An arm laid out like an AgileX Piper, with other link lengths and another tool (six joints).
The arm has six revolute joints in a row. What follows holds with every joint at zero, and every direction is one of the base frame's. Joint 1 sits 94.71 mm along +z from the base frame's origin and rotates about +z. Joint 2 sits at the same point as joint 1 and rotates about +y. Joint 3 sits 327.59 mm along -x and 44.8 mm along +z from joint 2 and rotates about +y. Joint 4 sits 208.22 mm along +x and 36.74 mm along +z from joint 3 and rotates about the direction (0.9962, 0, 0.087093). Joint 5 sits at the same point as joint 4 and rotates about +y. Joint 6 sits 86.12 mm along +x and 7.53 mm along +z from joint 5 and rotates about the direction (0.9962, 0, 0.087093). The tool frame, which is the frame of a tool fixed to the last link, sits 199 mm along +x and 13 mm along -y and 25.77 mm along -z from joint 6; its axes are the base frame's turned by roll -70.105, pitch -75.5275 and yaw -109.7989 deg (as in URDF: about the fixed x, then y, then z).
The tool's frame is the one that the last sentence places.
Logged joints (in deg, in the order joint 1, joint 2, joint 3, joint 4, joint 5, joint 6), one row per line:
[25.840, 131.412, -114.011, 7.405, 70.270, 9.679]
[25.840, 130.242, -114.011, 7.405, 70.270, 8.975]
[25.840, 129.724, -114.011, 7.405, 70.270, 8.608]
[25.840, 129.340, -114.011, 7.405, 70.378, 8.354]
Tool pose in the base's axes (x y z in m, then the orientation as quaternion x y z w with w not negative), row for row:
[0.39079, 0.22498, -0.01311, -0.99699, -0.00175, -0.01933, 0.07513]
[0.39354, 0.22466, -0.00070, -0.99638, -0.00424, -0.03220, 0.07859]
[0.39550, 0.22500, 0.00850, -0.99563, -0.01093, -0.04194, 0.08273]
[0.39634, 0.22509, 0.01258, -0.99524, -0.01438, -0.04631, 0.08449]
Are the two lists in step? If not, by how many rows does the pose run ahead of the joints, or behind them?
The pose runs 1 row behind the joints: the pose in row i belongs to the joints in row i - 1.
